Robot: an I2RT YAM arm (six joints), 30 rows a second.
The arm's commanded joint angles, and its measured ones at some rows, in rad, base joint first. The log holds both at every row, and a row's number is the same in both.
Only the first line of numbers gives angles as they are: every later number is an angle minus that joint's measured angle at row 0.
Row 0, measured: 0.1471 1.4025 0.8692 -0.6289 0.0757 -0.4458
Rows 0 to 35, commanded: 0.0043 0.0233 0.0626 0.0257 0.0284 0.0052; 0.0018 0.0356 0.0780 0.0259 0.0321 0.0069; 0.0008 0.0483 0.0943 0.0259 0.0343 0.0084; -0.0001 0.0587 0.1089 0.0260 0.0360 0.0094; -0.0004 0.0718 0.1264 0.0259 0.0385 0.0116; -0.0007 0.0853 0.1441 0.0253 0.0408 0.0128; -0.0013 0.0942 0.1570 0.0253 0.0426 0.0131; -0.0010 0.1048 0.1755 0.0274 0.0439 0.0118; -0.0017 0.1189 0.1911 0.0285 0.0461 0.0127; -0.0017 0.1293 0.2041 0.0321 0.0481 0.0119; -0.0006 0.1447 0.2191 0.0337 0.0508 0.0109; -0.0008 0.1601 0.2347 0.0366 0.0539 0.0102; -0.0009 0.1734 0.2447 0.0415 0.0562 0.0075; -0.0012 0.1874 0.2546 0.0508 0.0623 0.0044; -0.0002 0.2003 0.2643 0.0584 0.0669 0.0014; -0.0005 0.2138 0.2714 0.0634 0.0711 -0.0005; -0.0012 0.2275 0.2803 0.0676 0.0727 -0.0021; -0.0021 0.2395 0.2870 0.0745 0.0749 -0.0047; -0.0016 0.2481 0.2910 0.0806 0.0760 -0.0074; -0.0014 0.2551 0.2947 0.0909 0.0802 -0.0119; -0.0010 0.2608 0.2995 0.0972 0.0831 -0.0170; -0.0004 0.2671 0.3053 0.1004 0.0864 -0.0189; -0.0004 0.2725 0.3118 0.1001 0.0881 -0.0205; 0.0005 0.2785 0.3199 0.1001 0.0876 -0.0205; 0.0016 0.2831 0.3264 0.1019 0.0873 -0.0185; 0.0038 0.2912 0.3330 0.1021 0.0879 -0.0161; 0.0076 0.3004 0.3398 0.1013 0.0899 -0.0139; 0.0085 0.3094 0.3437 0.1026 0.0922 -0.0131; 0.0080 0.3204 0.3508 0.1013 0.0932 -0.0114; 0.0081 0.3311 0.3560 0.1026 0.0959 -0.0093; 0.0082 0.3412 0.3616 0.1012 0.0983 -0.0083; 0.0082 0.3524 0.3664 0.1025 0.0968 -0.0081; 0.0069 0.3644 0.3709 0.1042 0.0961 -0.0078; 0.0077 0.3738 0.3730 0.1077 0.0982 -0.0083; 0.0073 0.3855 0.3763 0.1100 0.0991 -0.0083; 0.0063 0.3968 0.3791 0.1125 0.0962 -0.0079
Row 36, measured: 0.0000 0.3723 0.3513 0.0832 0.0763 -0.0007
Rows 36 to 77, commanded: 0.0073 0.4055 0.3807 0.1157 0.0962 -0.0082; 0.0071 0.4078 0.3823 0.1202 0.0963 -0.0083; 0.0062 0.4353 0.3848 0.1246 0.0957 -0.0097; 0.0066 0.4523 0.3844 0.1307 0.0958 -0.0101; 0.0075 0.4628 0.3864 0.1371 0.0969 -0.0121; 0.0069 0.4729 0.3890 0.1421 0.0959 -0.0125; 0.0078 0.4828 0.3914 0.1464 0.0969 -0.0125; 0.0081 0.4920 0.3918 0.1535 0.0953 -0.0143; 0.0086 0.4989 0.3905 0.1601 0.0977 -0.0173; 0.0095 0.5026 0.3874 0.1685 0.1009 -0.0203; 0.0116 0.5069 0.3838 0.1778 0.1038 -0.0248; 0.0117 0.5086 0.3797 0.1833 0.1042 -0.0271; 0.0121 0.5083 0.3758 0.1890 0.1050 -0.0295; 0.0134 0.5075 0.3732 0.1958 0.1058 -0.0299; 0.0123 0.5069 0.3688 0.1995 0.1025 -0.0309; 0.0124 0.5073 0.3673 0.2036 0.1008 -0.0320; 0.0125 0.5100 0.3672 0.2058 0.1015 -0.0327; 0.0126 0.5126 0.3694 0.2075 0.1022 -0.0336; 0.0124 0.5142 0.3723 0.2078 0.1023 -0.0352; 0.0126 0.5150 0.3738 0.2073 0.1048 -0.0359; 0.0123 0.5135 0.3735 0.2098 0.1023 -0.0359; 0.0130 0.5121 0.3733 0.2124 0.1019 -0.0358; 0.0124 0.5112 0.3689 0.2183 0.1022 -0.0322; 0.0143 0.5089 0.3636 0.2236 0.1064 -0.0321; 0.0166 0.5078 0.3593 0.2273 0.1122 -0.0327; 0.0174 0.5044 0.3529 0.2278 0.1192 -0.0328; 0.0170 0.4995 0.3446 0.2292 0.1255 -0.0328; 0.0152 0.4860 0.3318 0.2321 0.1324 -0.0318; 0.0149 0.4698 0.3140 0.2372 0.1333 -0.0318; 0.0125 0.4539 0.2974 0.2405 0.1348 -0.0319; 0.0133 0.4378 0.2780 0.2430 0.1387 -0.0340; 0.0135 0.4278 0.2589 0.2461 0.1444 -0.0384; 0.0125 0.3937 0.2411 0.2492 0.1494 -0.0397; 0.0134 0.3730 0.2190 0.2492 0.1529 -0.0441; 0.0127 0.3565 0.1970 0.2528 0.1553 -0.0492; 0.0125 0.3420 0.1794 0.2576 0.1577 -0.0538; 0.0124 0.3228 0.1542 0.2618 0.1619 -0.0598; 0.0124 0.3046 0.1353 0.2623 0.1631 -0.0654; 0.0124 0.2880 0.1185 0.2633 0.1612 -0.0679; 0.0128 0.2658 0.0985 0.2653 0.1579 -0.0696; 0.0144 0.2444 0.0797 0.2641 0.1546 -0.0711; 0.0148 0.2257 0.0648 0.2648 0.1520 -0.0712
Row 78, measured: 0.0076 0.2750 0.1011 0.2377 0.1366 -0.0534
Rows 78 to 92, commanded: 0.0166 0.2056 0.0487 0.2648 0.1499 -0.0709; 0.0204 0.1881 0.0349 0.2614 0.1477 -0.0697; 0.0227 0.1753 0.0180 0.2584 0.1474 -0.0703; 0.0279 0.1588 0.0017 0.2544 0.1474 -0.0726; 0.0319 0.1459 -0.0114 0.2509 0.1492 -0.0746; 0.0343 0.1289 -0.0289 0.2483 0.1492 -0.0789; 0.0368 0.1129 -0.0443 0.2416 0.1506 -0.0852; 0.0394 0.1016 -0.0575 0.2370 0.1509 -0.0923; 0.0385 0.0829 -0.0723 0.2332 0.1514 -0.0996; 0.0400 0.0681 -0.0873 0.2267 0.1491 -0.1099; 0.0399 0.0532 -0.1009 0.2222 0.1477 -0.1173; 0.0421 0.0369 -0.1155 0.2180 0.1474 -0.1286; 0.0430 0.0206 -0.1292 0.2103 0.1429 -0.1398; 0.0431 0.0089 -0.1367 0.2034 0.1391 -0.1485; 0.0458 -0.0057 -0.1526 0.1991 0.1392 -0.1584
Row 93, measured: 0.0331 0.0324 -0.1267 0.2209 0.1362 -0.1163
